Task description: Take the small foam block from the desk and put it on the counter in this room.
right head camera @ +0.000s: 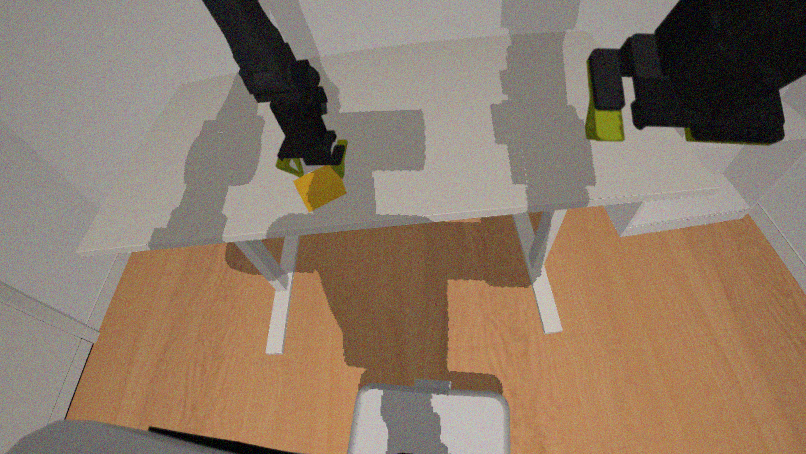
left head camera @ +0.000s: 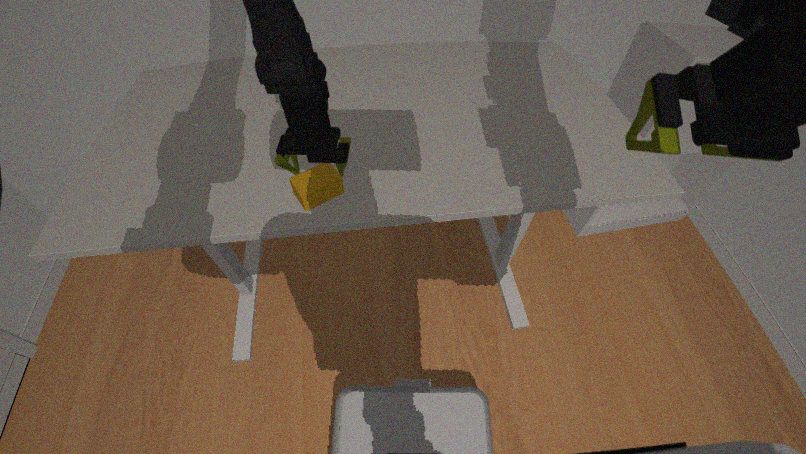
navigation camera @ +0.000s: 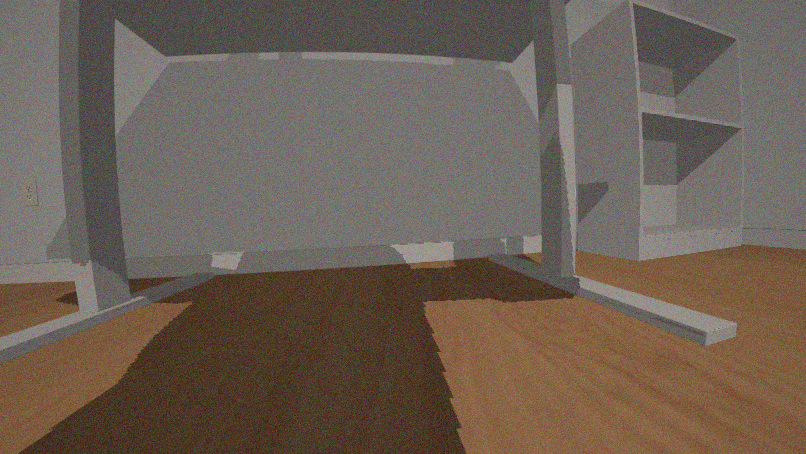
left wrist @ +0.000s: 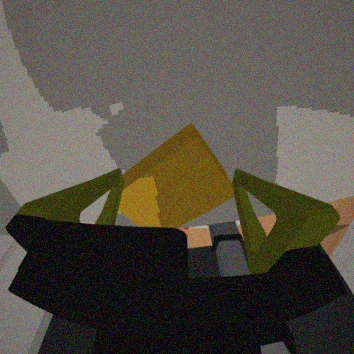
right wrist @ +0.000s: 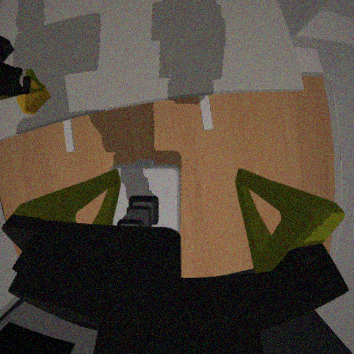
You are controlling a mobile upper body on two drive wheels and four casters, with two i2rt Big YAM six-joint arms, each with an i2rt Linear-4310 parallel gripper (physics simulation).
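Frame: origin at the left arm's base, x ahead, y left, z up, level; millimetres.
Where they show: left gripper, fingertip midpoint: (right head camera: 322, 176) (left head camera: 320, 174) (left wrist: 177, 175) (right wrist: 31, 90); right gripper, fingertip midpoint: (right head camera: 637, 133) (left head camera: 665, 145) (right wrist: 177, 174).
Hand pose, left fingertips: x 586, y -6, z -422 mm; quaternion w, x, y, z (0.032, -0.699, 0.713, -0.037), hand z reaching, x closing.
Note:
After its pixels a point has its place.
The small yellow foam block (left head camera: 316, 186) {z -415, x 545, y -6 mm} lies on the white desk (left head camera: 361, 152) {z -460, x 695, y -78 mm}, near its front edge and left of the middle. It also shows in the right head view (right head camera: 319, 187) {z -415, x 547, y -11 mm}. My left gripper (left head camera: 312, 160) {z -422, x 586, y -6 mm} is open and stands just behind the block, close over the desk. In the left wrist view the block (left wrist: 177, 180) {z -415, x 585, y -6 mm} sits between and just beyond the two green fingers (left wrist: 177, 197) {z -422, x 586, y -6 mm}, with a gap on the right side. My right gripper (left head camera: 676, 132) {z -129, x 357, y -453 mm} is open and empty, held high at the right, above the desk's right end.
The desk stands on two white legs with floor rails (left head camera: 243, 316) (left head camera: 513, 293) over a wooden floor. A white open shelf unit (navigation camera: 676, 130) {z -818, x 1331, y -1590 mm} stands right of the desk against the wall. My own base (left head camera: 410, 421) {z -1150, x 204, y -216 mm} is at the bottom middle.

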